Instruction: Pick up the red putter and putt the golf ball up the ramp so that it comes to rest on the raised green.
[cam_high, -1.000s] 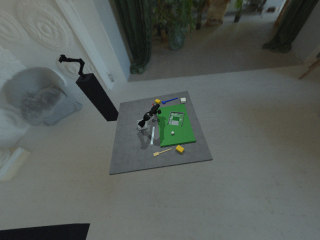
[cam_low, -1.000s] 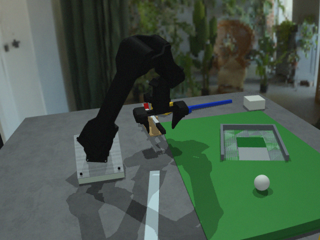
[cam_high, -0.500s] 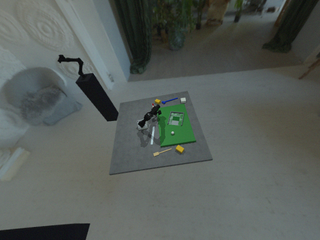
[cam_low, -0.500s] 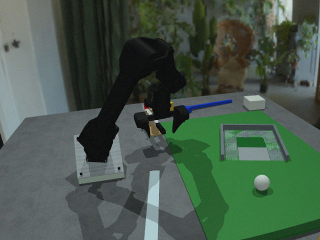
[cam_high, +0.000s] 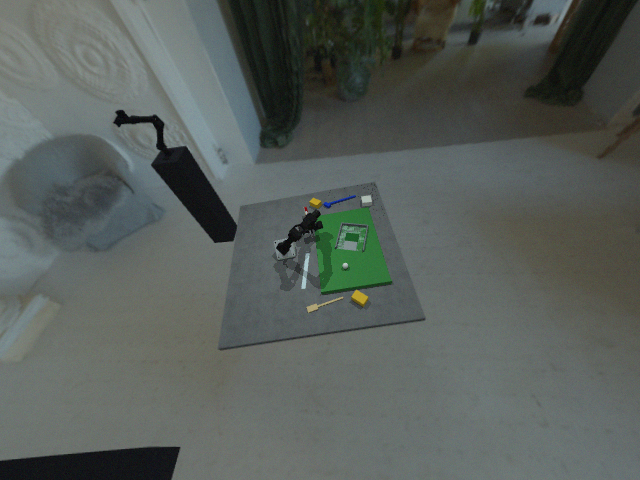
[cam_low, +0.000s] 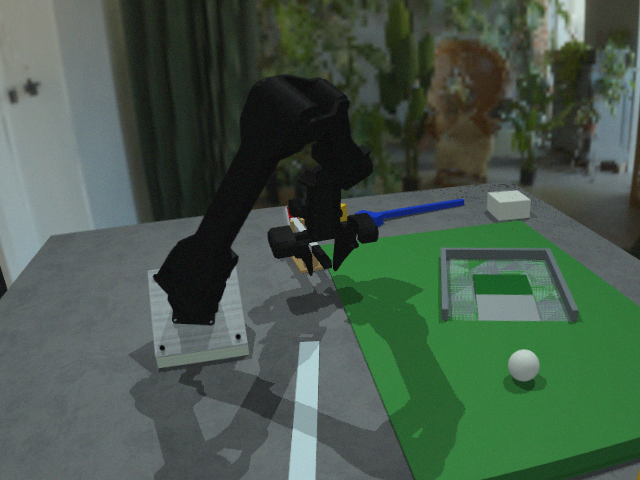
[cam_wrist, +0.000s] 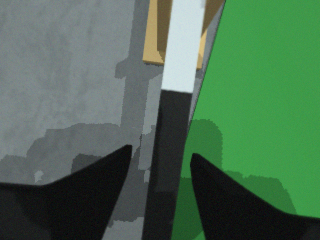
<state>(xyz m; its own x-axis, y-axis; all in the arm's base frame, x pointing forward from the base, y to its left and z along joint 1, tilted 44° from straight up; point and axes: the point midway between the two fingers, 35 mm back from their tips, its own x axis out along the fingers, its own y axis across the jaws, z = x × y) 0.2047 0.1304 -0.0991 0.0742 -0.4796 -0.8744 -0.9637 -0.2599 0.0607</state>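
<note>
The pale blue strip lies 340 mm to the right of my gripper tip, 40 mm behind it and 30 mm below it. From my gripper tip the other things lie so: blue putter (340 mm to the left, 230 mm ahead, 20 mm below); then wooden rack (130 mm to the left, 30 mm behind); then white golf ball (340 mm to the right, 250 mm ahead).
</note>
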